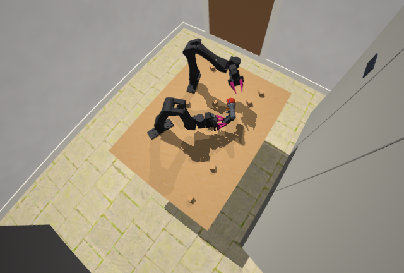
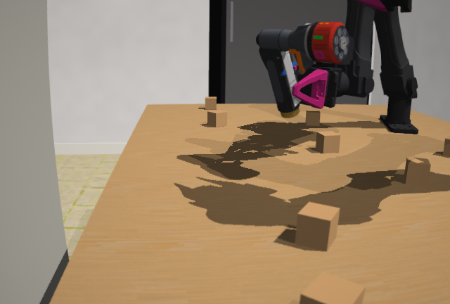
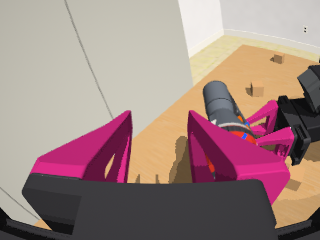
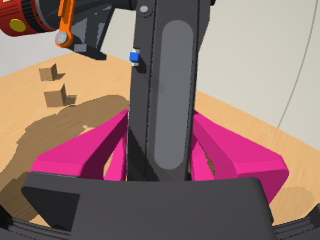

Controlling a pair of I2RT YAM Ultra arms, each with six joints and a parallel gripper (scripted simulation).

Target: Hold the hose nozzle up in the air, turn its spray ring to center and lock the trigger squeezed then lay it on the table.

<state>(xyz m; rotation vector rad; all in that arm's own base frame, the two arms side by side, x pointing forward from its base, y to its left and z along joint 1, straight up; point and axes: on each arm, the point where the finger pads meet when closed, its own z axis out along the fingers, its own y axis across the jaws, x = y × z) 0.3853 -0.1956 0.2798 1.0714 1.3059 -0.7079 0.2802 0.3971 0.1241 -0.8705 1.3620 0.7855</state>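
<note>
Right now the red spray ring is 80 mm below my left hand, 50 mm to the right of it and 30 mm behind it.
</note>
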